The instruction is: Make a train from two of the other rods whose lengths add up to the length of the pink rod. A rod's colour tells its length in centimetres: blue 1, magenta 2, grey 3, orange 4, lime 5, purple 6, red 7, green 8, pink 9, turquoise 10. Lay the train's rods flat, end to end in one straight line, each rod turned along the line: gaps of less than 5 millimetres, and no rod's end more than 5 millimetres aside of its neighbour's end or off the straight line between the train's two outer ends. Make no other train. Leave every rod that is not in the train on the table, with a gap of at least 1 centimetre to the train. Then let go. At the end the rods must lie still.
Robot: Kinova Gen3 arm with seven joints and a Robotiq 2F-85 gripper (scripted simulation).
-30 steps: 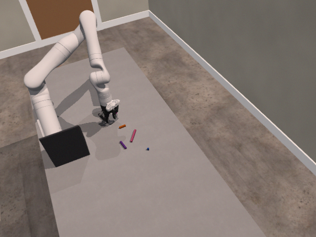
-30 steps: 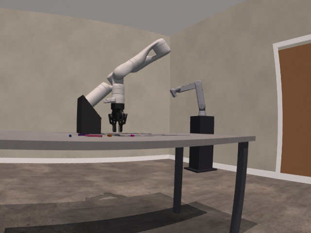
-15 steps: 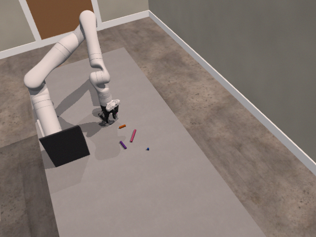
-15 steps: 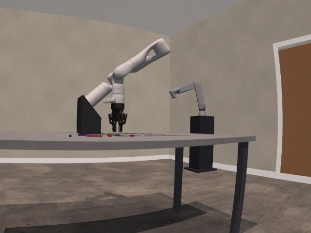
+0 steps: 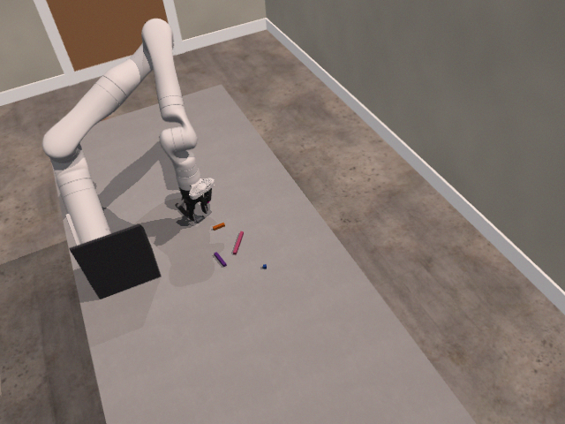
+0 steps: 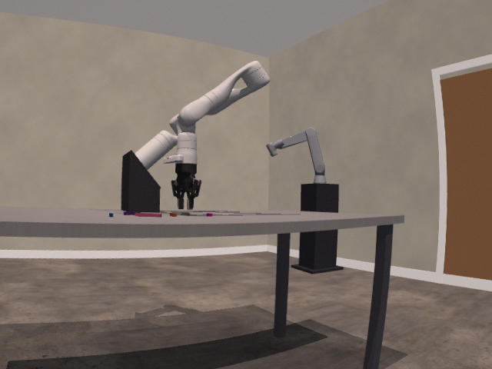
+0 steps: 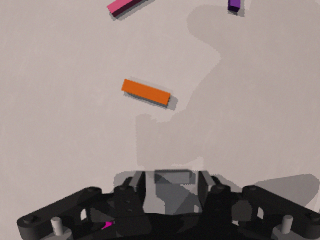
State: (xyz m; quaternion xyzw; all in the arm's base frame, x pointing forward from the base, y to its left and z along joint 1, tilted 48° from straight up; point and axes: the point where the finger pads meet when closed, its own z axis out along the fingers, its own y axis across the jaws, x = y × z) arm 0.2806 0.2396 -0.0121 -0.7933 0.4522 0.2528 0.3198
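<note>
Right now the grey rod is 3 cm below my hand. From my hand the other things lie so: orange rod: 5 cm to the right, 5 cm ahead, 3 cm below; then magenta rod: 8 cm to the left, 4 cm ahead, 3 cm below; then pink rod: 15 cm to the right, 10 cm ahead, 3 cm below.
</note>
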